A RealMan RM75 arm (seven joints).
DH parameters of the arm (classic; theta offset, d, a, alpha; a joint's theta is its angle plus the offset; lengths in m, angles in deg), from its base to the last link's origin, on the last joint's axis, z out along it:
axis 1: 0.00 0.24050 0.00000 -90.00
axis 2: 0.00 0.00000 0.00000 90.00
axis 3: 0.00 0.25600 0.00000 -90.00
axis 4: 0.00 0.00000 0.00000 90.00
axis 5: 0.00 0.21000 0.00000 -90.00
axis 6: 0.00 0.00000 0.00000 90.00
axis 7: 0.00 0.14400 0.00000 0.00
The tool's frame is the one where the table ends.
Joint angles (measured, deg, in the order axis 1, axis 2, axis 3, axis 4, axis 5, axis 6, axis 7), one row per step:
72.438, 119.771, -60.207, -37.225, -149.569, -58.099, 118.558
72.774, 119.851, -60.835, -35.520, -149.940, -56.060, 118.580
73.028, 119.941, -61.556, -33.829, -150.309, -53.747, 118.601
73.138, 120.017, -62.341, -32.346, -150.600, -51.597, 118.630
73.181, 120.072, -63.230, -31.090, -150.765, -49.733, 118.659
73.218, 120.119, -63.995, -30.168, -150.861, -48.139, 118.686
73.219, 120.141, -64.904, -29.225, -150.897, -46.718, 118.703
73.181, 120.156, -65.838, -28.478, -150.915, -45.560, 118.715
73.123, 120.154, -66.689, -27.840, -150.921, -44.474, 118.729
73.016, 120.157, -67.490, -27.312, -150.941, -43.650, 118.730
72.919, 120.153, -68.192, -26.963, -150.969, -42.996, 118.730
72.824, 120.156, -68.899, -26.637, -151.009, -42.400, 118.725
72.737, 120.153, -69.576, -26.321, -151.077, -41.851, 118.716
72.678, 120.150, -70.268, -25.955, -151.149, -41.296, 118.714
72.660, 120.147, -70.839, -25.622, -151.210, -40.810, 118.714
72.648, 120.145, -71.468, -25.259, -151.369, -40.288, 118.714
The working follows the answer.
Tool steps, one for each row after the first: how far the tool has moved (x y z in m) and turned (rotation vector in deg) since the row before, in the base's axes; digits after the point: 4 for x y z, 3 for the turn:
0.0030, 0.0016, -0.0045, 0.672, -0.730, 0.071
0.0034, 0.0019, -0.0042, 0.897, -0.746, 0.176
0.0038, 0.0015, -0.0036, 0.856, -0.730, 0.180
0.0036, 0.0011, -0.0032, 0.702, -0.727, 0.237
0.0023, 0.0011, -0.0022, 0.678, -0.544, 0.329
0.0029, 0.0006, -0.0024, 0.491, -0.677, 0.289
0.0026, 0.0003, -0.0021, 0.366, -0.699, 0.320
0.0024, 0.0005, -0.0015, 0.397, -0.610, 0.319
0.0026, 0.0001, -0.0014, 0.235, -0.625, 0.241
0.0019, 0.0001, -0.0010, 0.212, -0.542, 0.277
0.0019, 0.0000, -0.0010, 0.166, -0.566, 0.286
0.0018, 0.0000, -0.0009, 0.146, -0.581, 0.282
0.0019, 0.0000, -0.0010, 0.125, -0.608, 0.280
0.0014, 0.0000, -0.0008, 0.112, -0.505, 0.252
0.0016, 0.0000, -0.0008, 0.125, -0.644, 0.317

Tool pose at each row, in the base's axes (x y z in m, rotation vector in deg; rounded; the steps above come from the unrounded poses):
0.0389, 0.4813, -0.0396, -150.435, 9.821, -10.798
0.0419, 0.4829, -0.0441, -149.668, 9.513, -11.639
0.0453, 0.4848, -0.0483, -148.674, 9.078, -12.426
0.0491, 0.4863, -0.0519, -147.719, 8.643, -13.189
0.0527, 0.4874, -0.0551, -146.914, 8.127, -13.942
0.0550, 0.4885, -0.0573, -146.159, 7.561, -14.423
0.0579, 0.4891, -0.0598, -145.564, 6.981, -15.108
0.0606, 0.4894, -0.0618, -145.086, 6.342, -15.821
0.0630, 0.4898, -0.0633, -144.587, 5.745, -16.416
0.0656, 0.4899, -0.0648, -144.243, 5.223, -17.077
0.0675, 0.4900, -0.0657, -143.931, 4.686, -17.620
0.0694, 0.4900, -0.0667, -143.659, 4.123, -18.193
0.0712, 0.4900, -0.0676, -143.399, 3.557, -18.788
0.0731, 0.4900, -0.0686, -143.152, 2.980, -19.418
0.0745, 0.4900, -0.0694, -142.935, 2.478, -19.932
0.0761, 0.4900, -0.0702, -142.671, 1.842, -20.589

